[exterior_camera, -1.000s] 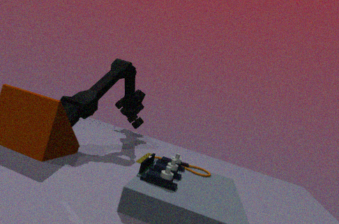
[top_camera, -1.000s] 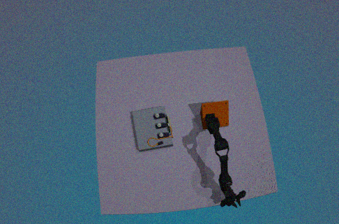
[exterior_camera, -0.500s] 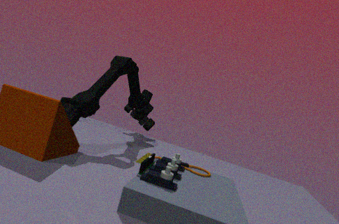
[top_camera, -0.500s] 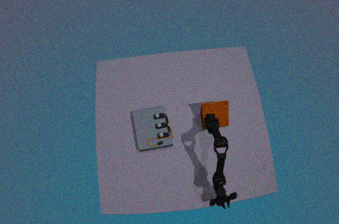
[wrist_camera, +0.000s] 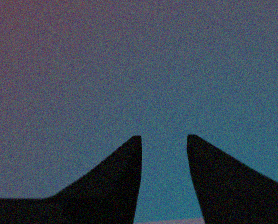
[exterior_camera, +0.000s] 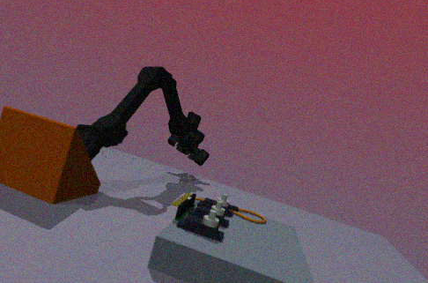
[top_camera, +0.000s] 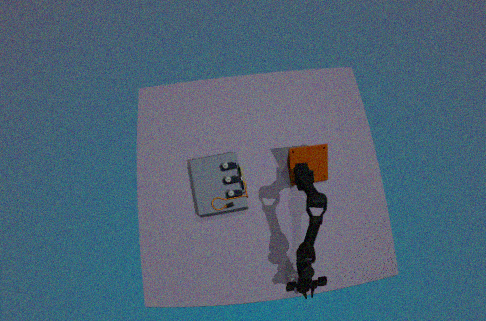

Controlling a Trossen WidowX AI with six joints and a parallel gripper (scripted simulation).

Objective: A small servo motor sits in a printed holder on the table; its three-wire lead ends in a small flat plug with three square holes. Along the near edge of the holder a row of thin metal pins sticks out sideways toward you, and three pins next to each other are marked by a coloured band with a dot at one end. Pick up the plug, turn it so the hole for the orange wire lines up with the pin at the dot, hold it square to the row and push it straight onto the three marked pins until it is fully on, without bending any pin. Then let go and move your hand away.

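My gripper tip is 31 cm short of the servo, 66 cm to the left of it and 2 cm above it. Also, from my gripper tip: grey printed holder 42 cm ahead, 65 cm to the right, 5 cm below.
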